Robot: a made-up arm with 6 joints. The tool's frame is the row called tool.
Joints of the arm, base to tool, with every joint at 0 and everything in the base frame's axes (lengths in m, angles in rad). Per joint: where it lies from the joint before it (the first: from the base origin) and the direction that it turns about. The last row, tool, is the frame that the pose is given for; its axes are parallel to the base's.
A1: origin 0 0 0.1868 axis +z
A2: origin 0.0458 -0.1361 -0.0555 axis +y
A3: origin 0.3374 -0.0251 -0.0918 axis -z
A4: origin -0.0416 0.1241 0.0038 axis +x
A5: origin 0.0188 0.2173 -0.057 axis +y
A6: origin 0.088 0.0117 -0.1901 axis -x
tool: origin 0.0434 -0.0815 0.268
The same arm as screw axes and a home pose.
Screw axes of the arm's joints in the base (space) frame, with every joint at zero. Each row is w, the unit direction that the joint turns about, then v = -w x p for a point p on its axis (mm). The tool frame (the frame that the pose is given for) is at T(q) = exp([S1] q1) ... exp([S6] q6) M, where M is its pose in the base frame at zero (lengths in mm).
S1 = (0, 0, 1, 0, 0, 0)
S2 = (0, 1, 0, -131.3, 0, 45.8)
S3 = (0, 0, -1, 161.2, 383.2, 0)
S4 = (1, 0, 0, 0, 43.3, 37.1)
S5 = (0, 1, 0, 13.7, 0, 360.4)
S6 = (-1, 0, 0, 0, 203.8, 191.9)
M: xyz 491.8 110.4 64.2 (mm) quaternion w x y z 1 0 0 0

